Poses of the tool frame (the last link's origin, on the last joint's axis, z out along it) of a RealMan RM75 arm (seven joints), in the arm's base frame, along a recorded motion.
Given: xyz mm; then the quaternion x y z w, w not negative.
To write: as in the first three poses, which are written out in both.
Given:
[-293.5 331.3 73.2 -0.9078 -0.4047 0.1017 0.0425]
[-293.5 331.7 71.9 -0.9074 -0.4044 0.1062 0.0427]
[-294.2 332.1 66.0 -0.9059 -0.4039 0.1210 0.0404]
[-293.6 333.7 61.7 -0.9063 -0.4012 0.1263 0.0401]
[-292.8 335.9 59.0 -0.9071 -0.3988 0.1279 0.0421]
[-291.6 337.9 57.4 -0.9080 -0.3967 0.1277 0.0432]
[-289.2 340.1 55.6 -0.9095 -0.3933 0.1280 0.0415]
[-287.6 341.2 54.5 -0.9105 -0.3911 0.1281 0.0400]
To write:
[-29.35 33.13 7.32 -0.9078 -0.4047 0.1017 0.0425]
[-29.35 33.17 7.19 -0.9074 -0.4044 0.1062 0.0427]
[-29.42 33.21 6.60 -0.9059 -0.4039 0.1210 0.0404]
[-29.36 33.37 6.17 -0.9063 -0.4012 0.1263 0.0401]
[-29.28 33.59 5.90 -0.9071 -0.3988 0.1279 0.0421]
[-29.16 33.79 5.74 -0.9080 -0.3967 0.1277 0.0432]
[-28.92 34.01 5.56 -0.9095 -0.3933 0.1280 0.0415]
[-28.76 34.12 5.45 -0.9105 -0.3911 0.1281 0.0400]

